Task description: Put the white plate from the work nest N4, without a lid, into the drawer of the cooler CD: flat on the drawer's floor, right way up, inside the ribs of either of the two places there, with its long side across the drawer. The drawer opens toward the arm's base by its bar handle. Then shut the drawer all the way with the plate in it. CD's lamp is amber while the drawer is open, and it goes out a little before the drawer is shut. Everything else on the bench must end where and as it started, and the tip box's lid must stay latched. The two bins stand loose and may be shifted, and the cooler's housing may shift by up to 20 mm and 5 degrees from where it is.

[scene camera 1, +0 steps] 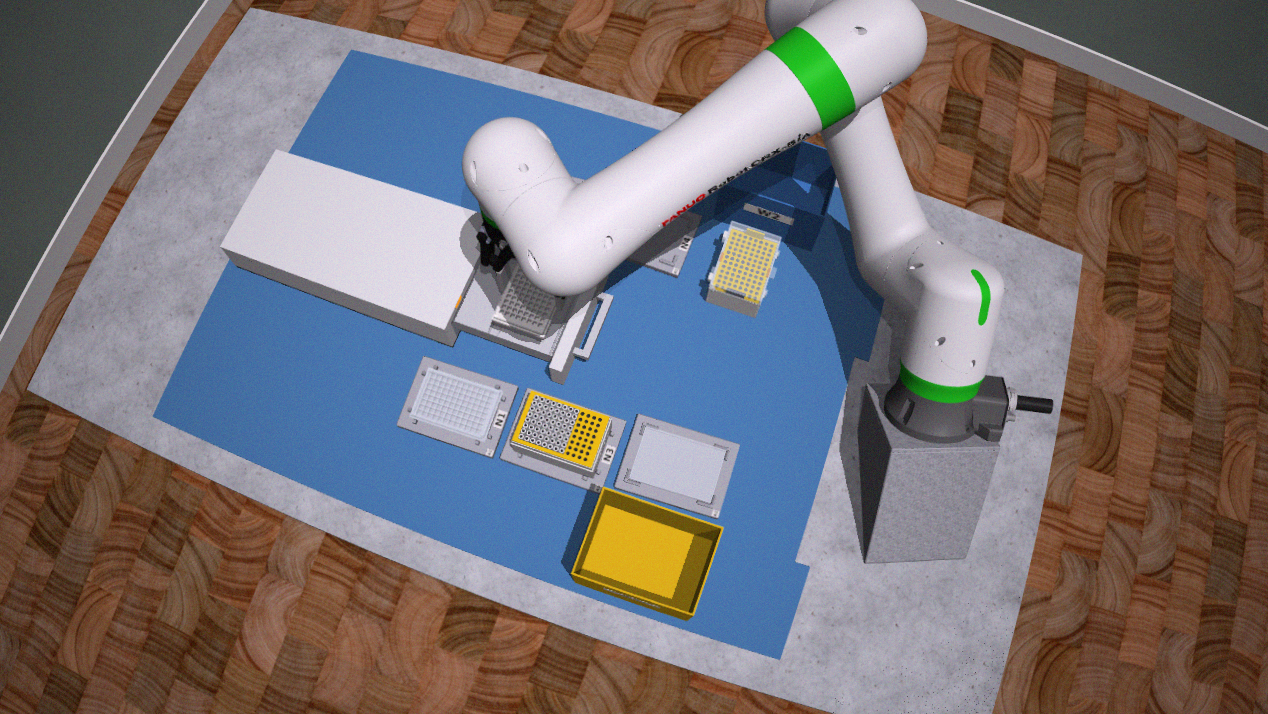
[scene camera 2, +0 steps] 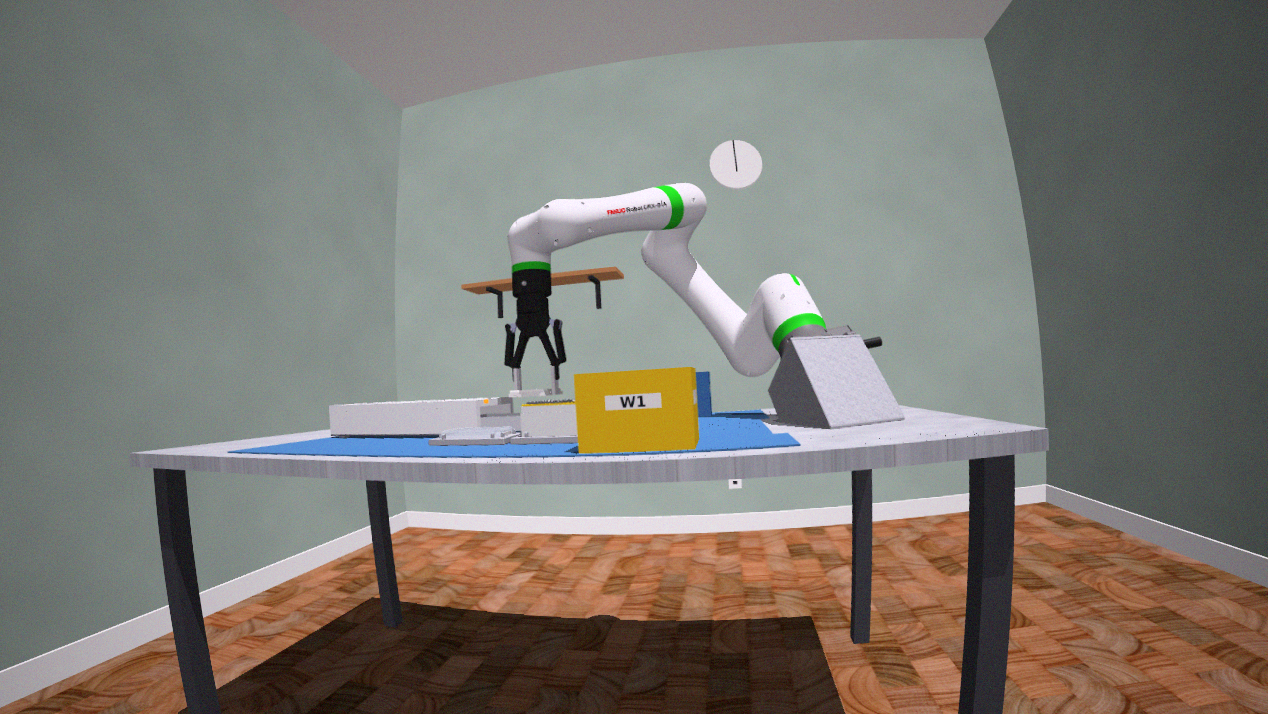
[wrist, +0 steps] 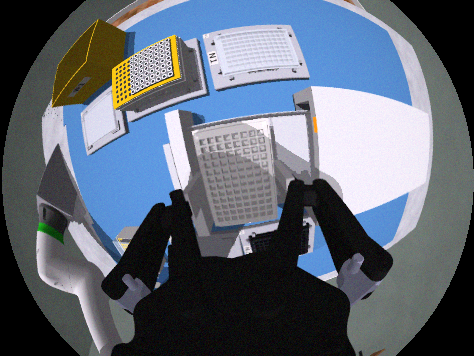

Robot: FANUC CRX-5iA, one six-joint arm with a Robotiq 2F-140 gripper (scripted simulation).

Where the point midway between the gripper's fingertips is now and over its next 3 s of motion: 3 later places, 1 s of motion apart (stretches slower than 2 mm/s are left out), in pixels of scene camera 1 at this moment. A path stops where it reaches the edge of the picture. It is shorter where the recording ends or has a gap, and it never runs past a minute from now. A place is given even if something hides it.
My gripper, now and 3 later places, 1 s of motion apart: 534,293; 535,302; 537,308; 537,310
